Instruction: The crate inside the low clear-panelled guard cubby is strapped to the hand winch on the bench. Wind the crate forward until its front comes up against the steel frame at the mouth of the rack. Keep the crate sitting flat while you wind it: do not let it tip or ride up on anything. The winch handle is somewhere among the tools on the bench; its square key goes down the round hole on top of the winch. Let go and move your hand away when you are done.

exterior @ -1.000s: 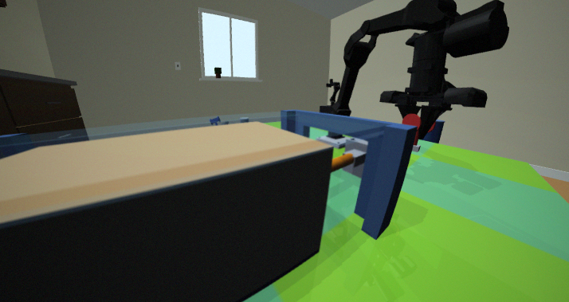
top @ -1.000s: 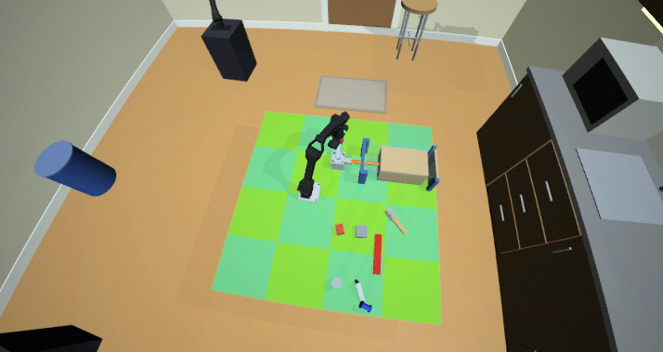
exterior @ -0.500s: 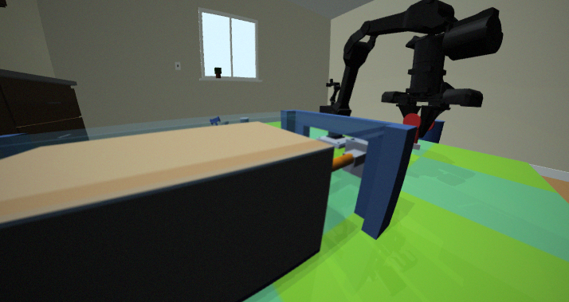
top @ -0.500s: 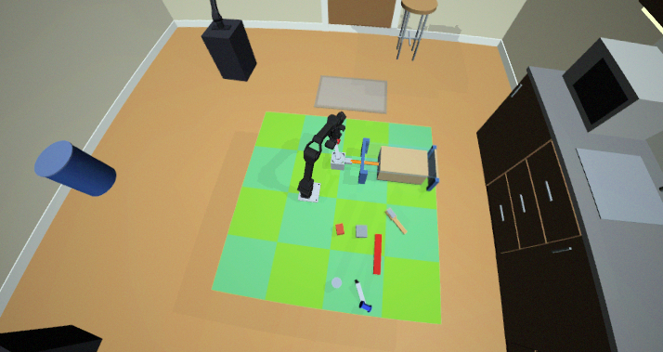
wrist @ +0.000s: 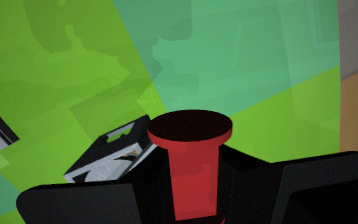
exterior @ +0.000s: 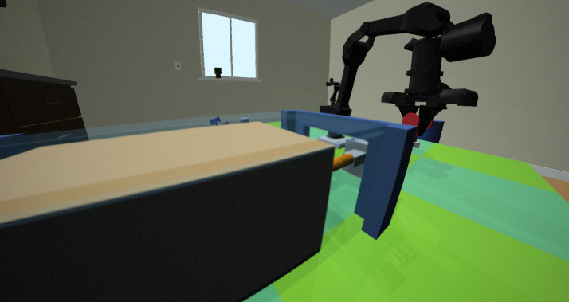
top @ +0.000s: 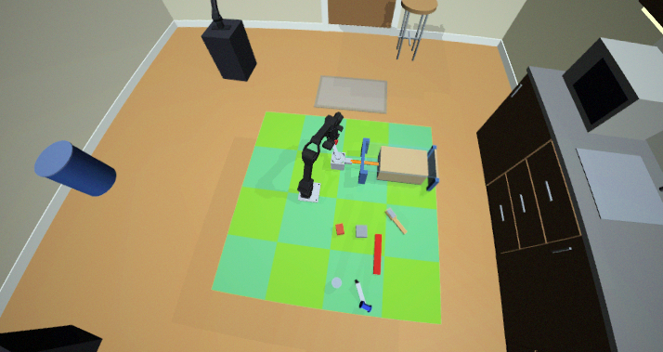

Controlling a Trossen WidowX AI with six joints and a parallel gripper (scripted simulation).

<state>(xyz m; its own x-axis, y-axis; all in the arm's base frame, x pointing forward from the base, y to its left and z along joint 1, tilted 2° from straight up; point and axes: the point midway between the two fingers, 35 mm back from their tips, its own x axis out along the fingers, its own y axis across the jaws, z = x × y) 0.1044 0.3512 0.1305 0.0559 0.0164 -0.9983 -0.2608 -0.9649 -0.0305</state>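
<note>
My gripper tip is 30 mm to the left of the red-knobbed crank handle, 20 mm short of it and 10 mm above it. The rest, counted from my gripper tip: blue steel frame 210 mm ahead, 70 mm to the right, 10 mm below; grey winch 100 mm to the right, 90 mm below, 30 mm ahead; red knob 20 mm above.
</note>
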